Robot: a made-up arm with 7 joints. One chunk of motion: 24 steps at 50 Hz.
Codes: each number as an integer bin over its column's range. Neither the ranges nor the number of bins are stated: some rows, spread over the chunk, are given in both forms.
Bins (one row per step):
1: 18 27 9 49 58 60 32
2: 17 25 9 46 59 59 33
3: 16 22 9 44 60 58 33
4: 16 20 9 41 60 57 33
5: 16 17 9 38 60 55 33
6: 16 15 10 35 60 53 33
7: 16 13 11 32 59 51 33
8: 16 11 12 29 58 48 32
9: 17 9 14 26 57 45 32
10: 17 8 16 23 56 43 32
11: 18 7 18 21 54 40 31
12: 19 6 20 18 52 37 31
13: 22 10 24 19 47 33 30
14: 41 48 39 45 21 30 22
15: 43 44 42 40 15 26 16
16: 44 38 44 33 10 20 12
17: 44 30 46 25 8 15 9
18: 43 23 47 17 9 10 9
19: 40 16 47 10 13 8 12
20: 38 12 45 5 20 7 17
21: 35 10 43 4 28 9 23
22: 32 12 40 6 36 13 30
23: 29 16 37 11 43 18 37
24: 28 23 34 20 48 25 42
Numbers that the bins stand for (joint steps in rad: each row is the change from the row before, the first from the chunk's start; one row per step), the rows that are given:
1: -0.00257 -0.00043 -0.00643 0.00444 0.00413 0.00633 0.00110
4: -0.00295 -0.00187 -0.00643 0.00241 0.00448 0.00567 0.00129
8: -0.00295 -0.00373 -0.00557 -0.00063 0.00413 0.00367 0.00110
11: -0.00257 -0.00456 -0.00386 -0.00267 0.00343 0.00189 0.00090
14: 0.00181 0.00390 0.00214 0.00343 -0.00233 -0.00033 -0.00081
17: 0.00238 0.00019 0.00414 -0.00165 -0.00460 -0.00367 -0.00329
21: 0.00067 -0.00394 0.00329 -0.00698 -0.00111 -0.00500 -0.00062
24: -0.00067 -0.00125 0.00071 -0.00292 0.00238 -0.00144 0.00300
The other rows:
2: -0.00276 -0.00084 -0.00643 0.00368 0.00430 0.00611 0.00129
3: -0.00295 -0.00146 -0.00643 0.00317 0.00448 0.00589 0.00129
5: -0.00295 -0.00249 -0.00643 0.00165 0.00448 0.00522 0.00129
6: -0.00295 -0.00290 -0.00614 0.00089 0.00448 0.00478 0.00129
7: -0.00295 -0.00332 -0.00586 0.00013 0.00430 0.00433 0.00129
9: -0.00276 -0.00414 -0.00500 -0.00140 0.00395 0.00300 0.00110
10: -0.00276 -0.00435 -0.00443 -0.00216 0.00378 0.00256 0.00110
12: -0.00238 -0.00476 -0.00329 -0.00343 0.00308 0.00122 0.00090
13: -0.00181 -0.00394 -0.00214 -0.00317 0.00221 0.00033 0.00071
15: 0.00219 0.00308 0.00300 0.00216 -0.00338 -0.00122 -0.00195
16: 0.00238 0.00184 0.00357 0.00038 -0.00425 -0.00256 -0.00271
18: 0.00219 -0.00125 0.00443 -0.00368 -0.00443 -0.00478 -0.00329
19: 0.00162 -0.00270 0.00443 -0.00546 -0.00373 -0.00522 -0.00271
20: 0.00124 -0.00352 0.00386 -0.00673 -0.00251 -0.00544 -0.00176
22: 0.00010 -0.00352 0.00243 -0.00648 0.00029 -0.00411 0.00071
23: -0.00048 -0.00270 0.00157 -0.00521 0.00151 -0.00300 0.00205

